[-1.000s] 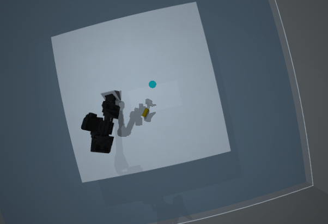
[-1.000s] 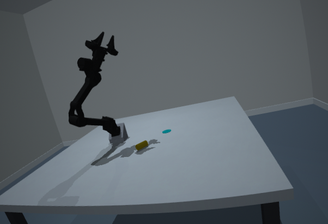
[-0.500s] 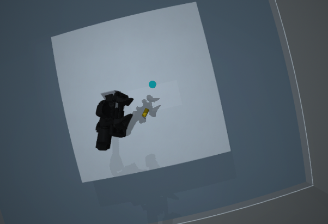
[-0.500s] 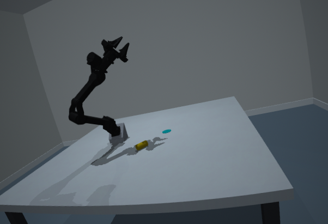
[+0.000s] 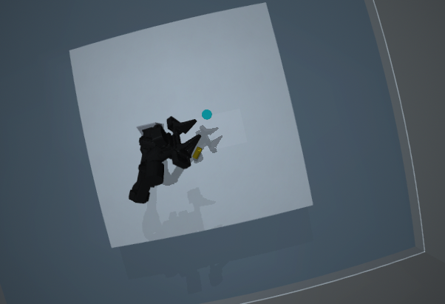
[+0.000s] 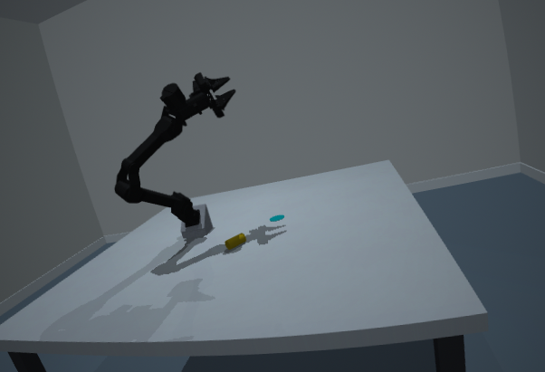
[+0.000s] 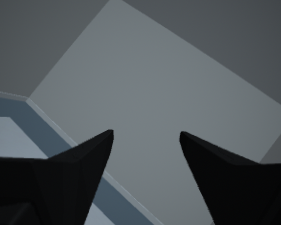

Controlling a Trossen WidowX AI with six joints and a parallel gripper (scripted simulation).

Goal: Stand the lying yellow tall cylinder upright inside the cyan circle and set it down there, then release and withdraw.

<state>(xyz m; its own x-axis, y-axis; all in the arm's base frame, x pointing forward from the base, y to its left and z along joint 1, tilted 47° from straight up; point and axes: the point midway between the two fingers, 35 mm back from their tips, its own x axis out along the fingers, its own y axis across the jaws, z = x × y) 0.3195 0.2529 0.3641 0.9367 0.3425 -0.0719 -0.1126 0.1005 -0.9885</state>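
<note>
The yellow cylinder is 51 cm below my gripper tip, 10 cm to the right of it and 10 cm behind it. Also, from my gripper tip: cyan circle 53 cm below, 10 cm to the left, 1 cm ahead.
</note>
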